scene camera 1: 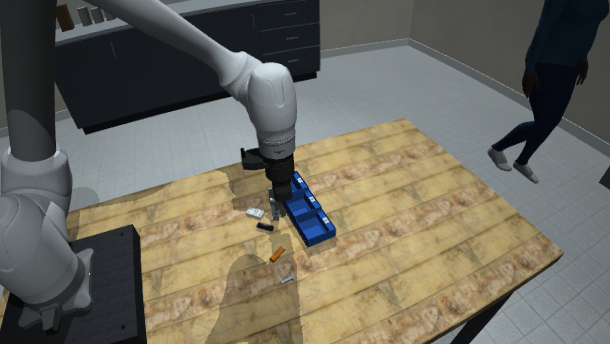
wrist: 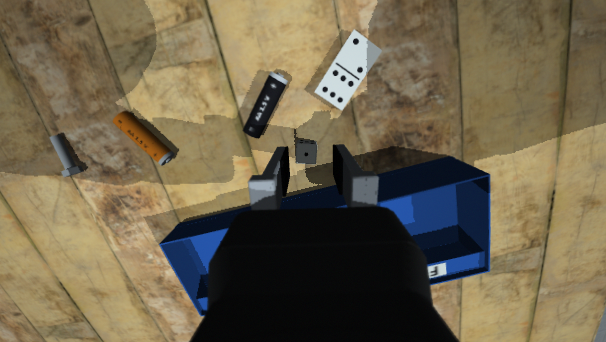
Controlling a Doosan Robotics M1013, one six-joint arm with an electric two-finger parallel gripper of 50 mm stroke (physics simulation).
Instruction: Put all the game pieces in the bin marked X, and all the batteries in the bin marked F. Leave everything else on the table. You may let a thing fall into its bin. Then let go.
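Frame: origin at the arm's base, x ahead, y left, z up, level; metres.
Seen in the pictures: gripper, fingertip midpoint: [scene camera 1: 275,209] [wrist: 310,160]; arm's base at its link origin: [scene camera 1: 60,287].
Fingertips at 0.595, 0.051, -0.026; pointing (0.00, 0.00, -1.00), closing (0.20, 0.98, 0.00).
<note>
Pixels of each thing's top centre, then the offset from my fingertips to it, as dx, dy, dz. "spot": a spot on its surface instead. Level surfaces: height alone.
- small die at its top centre: [wrist: 306,154] -0.001, -0.003, -0.015
- white domino at its top centre: [wrist: 347,71] [scene camera 1: 254,212] -0.052, +0.040, -0.024
- black battery at its top centre: [wrist: 263,105] [scene camera 1: 264,224] -0.044, -0.024, -0.017
- orange battery at its top centre: [wrist: 139,141] [scene camera 1: 277,252] -0.043, -0.127, -0.017
- F bin at a spot on its surface: [wrist: 472,220] spot: +0.080, +0.114, -0.004
- X bin at a spot on its surface: [wrist: 187,265] [scene camera 1: 320,238] spot: +0.075, -0.136, -0.015
- grey bolt at its top centre: [wrist: 55,157] [scene camera 1: 287,277] -0.049, -0.209, -0.018
- table at its surface level: dz -0.031
- middle bin at its top centre: [wrist: 321,266] [scene camera 1: 301,200] +0.078, -0.011, +0.015
My gripper [scene camera 1: 278,216] [wrist: 310,160] is open, its fingertips beside the blue bins. A small die [wrist: 310,157] shows between and slightly beyond the fingertips in the wrist view; the gripper hides it in the scene view. A white domino [scene camera 1: 255,213] [wrist: 345,75] and a black battery [scene camera 1: 265,227] [wrist: 266,106] lie on the table near it. An orange battery [scene camera 1: 277,254] [wrist: 142,137] lies farther left in the wrist view. The F bin [wrist: 472,220] is at the right end there. The X bin [scene camera 1: 322,237] [wrist: 187,265] is at the other end, its label hidden in the wrist view.
A grey bolt [scene camera 1: 287,279] [wrist: 65,154] lies on the table [scene camera 1: 425,215] beyond the orange battery. The middle bin [scene camera 1: 300,205] sits between the end bins. A person [scene camera 1: 555,75] stands beyond the table, at the right of the scene view.
</note>
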